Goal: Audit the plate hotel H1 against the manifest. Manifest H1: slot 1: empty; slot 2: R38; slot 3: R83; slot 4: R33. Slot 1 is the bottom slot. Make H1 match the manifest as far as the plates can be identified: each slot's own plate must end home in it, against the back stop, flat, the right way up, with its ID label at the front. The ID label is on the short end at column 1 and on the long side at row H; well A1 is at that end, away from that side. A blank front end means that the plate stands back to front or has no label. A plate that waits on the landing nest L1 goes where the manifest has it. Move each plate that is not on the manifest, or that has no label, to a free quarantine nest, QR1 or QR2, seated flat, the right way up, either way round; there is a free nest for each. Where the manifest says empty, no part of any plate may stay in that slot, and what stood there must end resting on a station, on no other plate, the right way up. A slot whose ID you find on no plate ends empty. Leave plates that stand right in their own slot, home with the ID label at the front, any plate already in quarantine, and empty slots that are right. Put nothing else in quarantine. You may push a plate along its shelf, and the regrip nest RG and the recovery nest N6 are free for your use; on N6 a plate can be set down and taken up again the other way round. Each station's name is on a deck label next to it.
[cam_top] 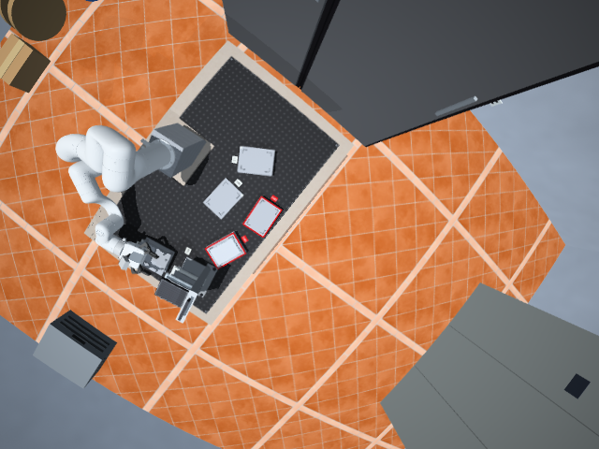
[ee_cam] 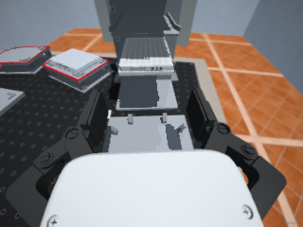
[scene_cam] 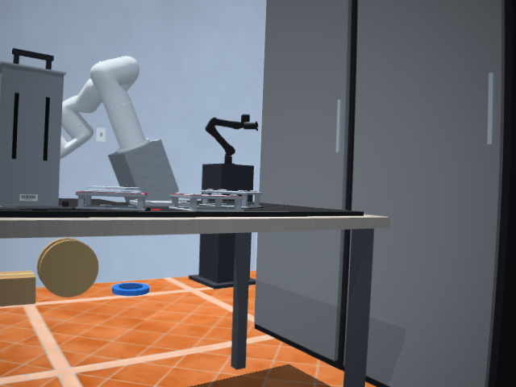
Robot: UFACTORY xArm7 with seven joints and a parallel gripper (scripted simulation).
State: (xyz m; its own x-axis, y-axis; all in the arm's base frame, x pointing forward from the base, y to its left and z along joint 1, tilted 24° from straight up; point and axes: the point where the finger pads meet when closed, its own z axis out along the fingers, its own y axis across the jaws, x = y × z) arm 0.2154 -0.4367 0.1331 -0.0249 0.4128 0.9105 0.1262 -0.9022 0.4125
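Right now my hand is 15 cm short of the white well plate, 2 cm to the right of it and 2 cm above it. Also, from my hand: RG label: 14 cm behind, 13 cm below, 2 cm to the right; plate labelled R83: 15 cm ahead, 9 cm above, 2 cm to the left; black well plate: 15 cm ahead, 14 cm above, 2 cm to the left.
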